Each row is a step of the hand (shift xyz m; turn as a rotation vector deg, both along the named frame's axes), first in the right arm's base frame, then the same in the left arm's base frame.
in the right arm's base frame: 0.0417 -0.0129 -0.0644 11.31 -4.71 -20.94
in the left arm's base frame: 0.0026 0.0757 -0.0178 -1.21 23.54 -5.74
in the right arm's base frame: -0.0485 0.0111 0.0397 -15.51 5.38 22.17
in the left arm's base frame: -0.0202 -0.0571 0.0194 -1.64 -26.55 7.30
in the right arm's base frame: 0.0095 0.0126 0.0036 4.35 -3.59 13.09
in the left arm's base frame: 0.0128 0.0019 0.0097 8.90 -9.71 -5.45
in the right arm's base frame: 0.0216 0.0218 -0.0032 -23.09 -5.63 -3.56
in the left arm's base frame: 0.0222 0.0140 0.0162 -22.70 -7.90 0.27
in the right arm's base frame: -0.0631 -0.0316 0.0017 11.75 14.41 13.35
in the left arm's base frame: -0.0607 -0.0325 -0.0158 19.70 -5.61 10.22
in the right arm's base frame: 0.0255 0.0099 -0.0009 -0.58 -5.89 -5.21
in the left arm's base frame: 0.0237 0.0132 0.0036 -4.34 4.04 -5.20
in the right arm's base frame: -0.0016 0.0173 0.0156 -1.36 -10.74 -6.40
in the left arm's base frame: 0.0101 -0.0137 0.0160 -6.73 4.50 -9.63
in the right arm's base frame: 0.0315 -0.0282 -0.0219 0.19 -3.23 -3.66
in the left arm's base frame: 0.0099 0.0327 -0.0332 -2.32 3.16 -2.91
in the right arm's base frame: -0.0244 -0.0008 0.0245 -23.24 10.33 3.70
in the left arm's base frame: -0.0096 -0.0331 0.0032 -15.59 -13.60 15.25
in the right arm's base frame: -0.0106 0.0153 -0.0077 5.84 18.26 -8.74
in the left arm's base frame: -0.0089 0.0026 0.0179 5.36 11.33 16.94
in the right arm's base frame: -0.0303 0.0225 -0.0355 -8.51 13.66 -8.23
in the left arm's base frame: -0.0368 0.0183 0.0315 -7.75 3.97 15.84
